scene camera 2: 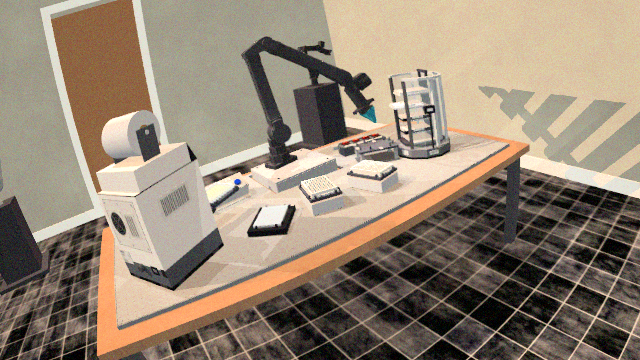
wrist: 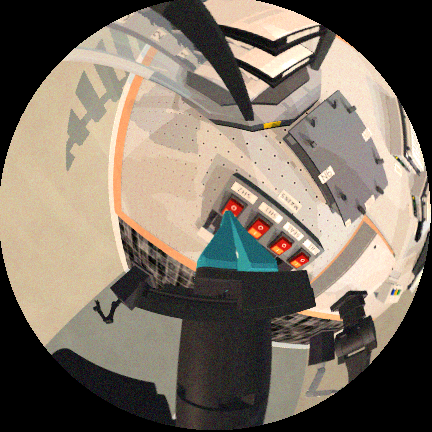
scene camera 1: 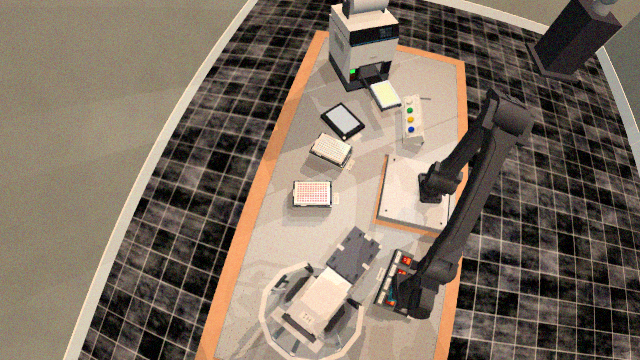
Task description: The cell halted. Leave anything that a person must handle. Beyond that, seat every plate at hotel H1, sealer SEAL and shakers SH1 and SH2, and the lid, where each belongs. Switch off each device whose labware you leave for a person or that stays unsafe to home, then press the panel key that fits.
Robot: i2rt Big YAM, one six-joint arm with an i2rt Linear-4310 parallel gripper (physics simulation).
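My gripper is shut and empty, its teal fingertips over the SH2 end of the mains box. In the wrist view the tips overlap the lower edge of the red SH2 switch; contact is unclear. The SH1 switch, SEAL switch and H1 switch show orange lower halves. Hotel H1 holds several plates. A yellow-topped plate lies before the sealer. A red-dotted plate and a pale plate sit on raised blocks.
A grey nest marked N6 stands between hotel and mains box. A black-framed pale piece lies near the sealer. The key panel has white, green, yellow and blue keys. Hotel posts rise close to the gripper.
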